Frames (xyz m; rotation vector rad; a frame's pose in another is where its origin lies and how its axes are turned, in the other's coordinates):
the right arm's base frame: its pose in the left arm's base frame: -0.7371 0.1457 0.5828 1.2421 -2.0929 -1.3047
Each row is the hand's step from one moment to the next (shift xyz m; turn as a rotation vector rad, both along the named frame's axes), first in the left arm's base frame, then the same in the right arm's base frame.
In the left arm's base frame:
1: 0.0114 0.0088 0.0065 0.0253 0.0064 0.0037
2: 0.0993 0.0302 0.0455 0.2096 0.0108 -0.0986
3: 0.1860 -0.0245 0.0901 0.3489 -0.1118 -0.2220
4: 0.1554 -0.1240 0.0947 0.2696 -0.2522 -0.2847
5: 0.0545 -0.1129 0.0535 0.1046 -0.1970 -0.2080
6: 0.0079 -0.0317 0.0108 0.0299 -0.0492 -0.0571
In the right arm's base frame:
1: -0.0143 0.0017 -0.0065 -0.0194 -0.0079 -0.0160
2: -0.0845 -0.0034 -0.0755 -0.1092 -0.1837 -0.0901
3: -0.0913 -0.0168 -0.1863 -0.0662 -0.3786 -0.1891
4: 0.0074 -0.0159 -0.2195 0.1015 -0.4193 -0.1766
5: 0.0578 -0.0006 -0.1234 0.1345 -0.2641 -0.0719
6: 0.0208 -0.0002 -0.0274 0.0322 -0.0722 -0.0180

